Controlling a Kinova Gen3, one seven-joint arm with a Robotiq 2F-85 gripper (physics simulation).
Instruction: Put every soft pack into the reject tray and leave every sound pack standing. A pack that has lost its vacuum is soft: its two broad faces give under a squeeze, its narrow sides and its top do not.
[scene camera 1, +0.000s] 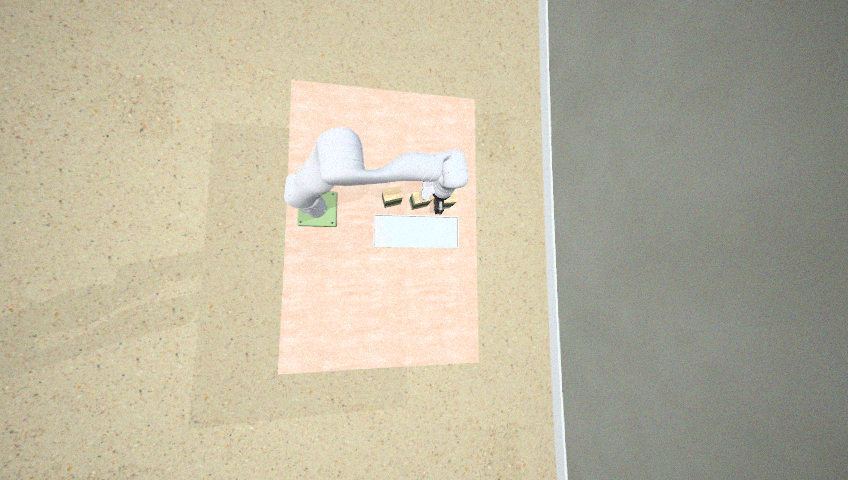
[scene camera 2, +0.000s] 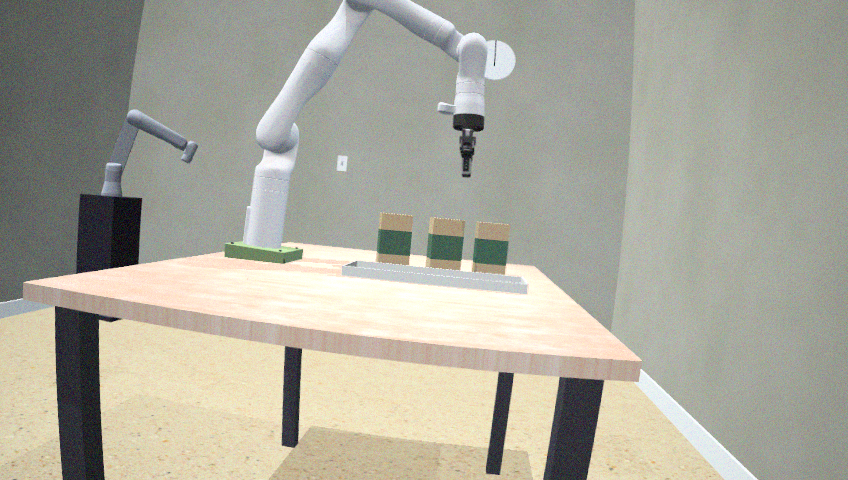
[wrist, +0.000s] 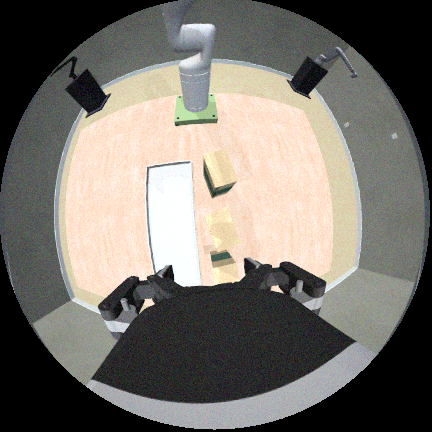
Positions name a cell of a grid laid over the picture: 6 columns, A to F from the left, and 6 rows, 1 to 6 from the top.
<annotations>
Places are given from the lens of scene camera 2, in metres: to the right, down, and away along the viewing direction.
my gripper (scene camera 2: D3): 0.10, -0.15, 1.36
reject tray (scene camera 2: C4): -0.13, 0.06, 1.21
</annotations>
